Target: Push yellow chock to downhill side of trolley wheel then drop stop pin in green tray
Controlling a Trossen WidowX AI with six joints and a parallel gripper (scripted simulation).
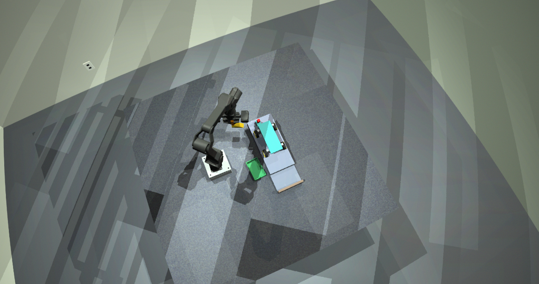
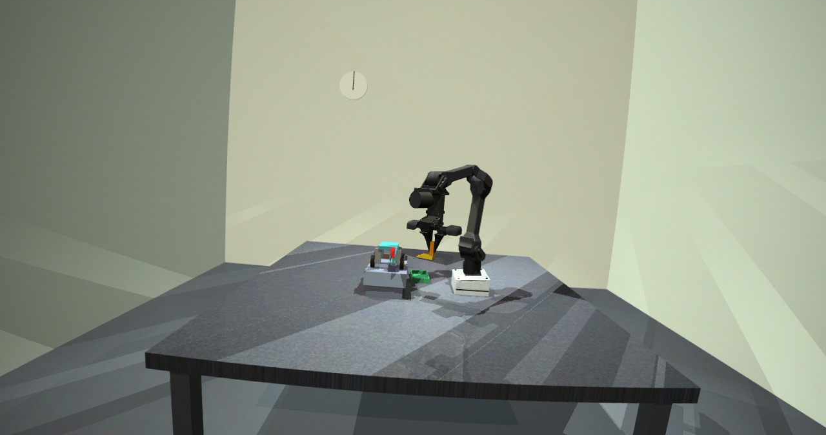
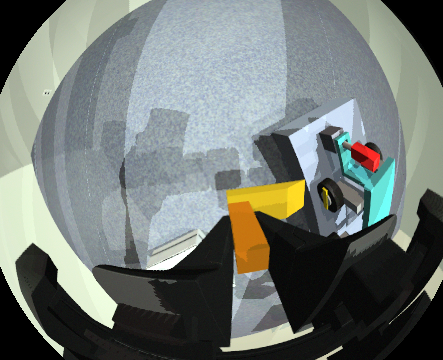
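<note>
Now: gripper tip 20 mm short of the yellow chock, 10 mm to the left of it and 10 mm above it. The rest, counted from my gripper tip: cyan-topped trolley: 170 mm ahead, 130 mm to the right, 60 mm below; grey ramp: 170 mm ahead, 140 mm to the right, 130 mm below; red-headed stop pin: 140 mm ahead, 40 mm below, 20 mm to the right.
</note>
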